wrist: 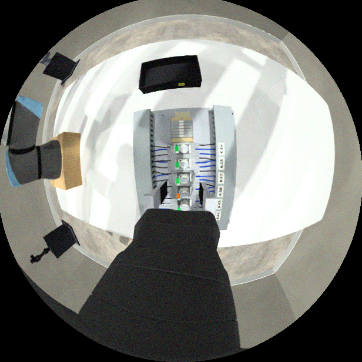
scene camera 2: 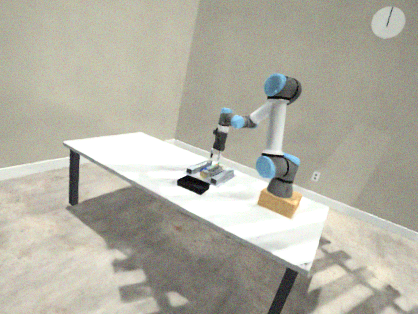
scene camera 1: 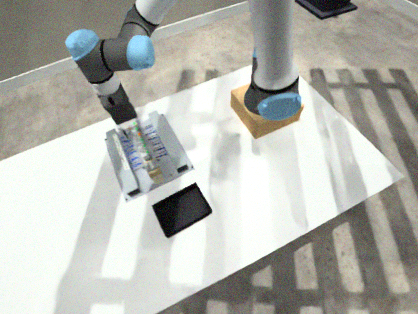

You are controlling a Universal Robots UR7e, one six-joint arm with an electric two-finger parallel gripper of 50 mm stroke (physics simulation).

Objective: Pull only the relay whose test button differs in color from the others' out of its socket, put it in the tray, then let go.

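Seen in the pictures: gripper, fingertip midpoint: [scene camera 2: 214, 158] [scene camera 1: 134, 134]; arm's base, link origin: [scene camera 2: 278, 191].
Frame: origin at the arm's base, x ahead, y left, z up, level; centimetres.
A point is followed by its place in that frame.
The relay with the orange test button [wrist: 184, 192] sits in the row of sockets; its button also shows as a small orange spot in scene camera 1 [scene camera 1: 139, 134] {z -2.0, x 48.2, y -7.2 cm}. Several other relays, such as the one at the tray end [wrist: 185, 148], have green buttons. My gripper [wrist: 182, 188] [scene camera 1: 131, 128] {z 2.2, x 49.3, y -4.4 cm} [scene camera 2: 215, 159] {z 2.2, x 49.3, y -4.4 cm} is open and empty, pointing down over the relay row. In the wrist view its fingertips appear on either side of the orange-button relay; their exact height is unclear. The black tray [scene camera 1: 182, 210] {z -8.4, x 43.3, y 24.6 cm} [scene camera 2: 193, 185] {z -8.6, x 44.4, y 22.8 cm} [wrist: 170, 75] is empty. The gripper body hides the row's far end.
Grey wire ducts [wrist: 143, 165] [wrist: 225, 130] flank the relays, with blue and black wires between. Labels run along one duct. A tan terminal block [wrist: 182, 129] stands at the row's tray end. The arm's base is on a wooden block [scene camera 1: 257, 125] {z -0.5, x 7.6, y 9.1 cm} [scene camera 2: 277, 204] {z -3.7, x -3.3, y 9.0 cm} [wrist: 71, 160].
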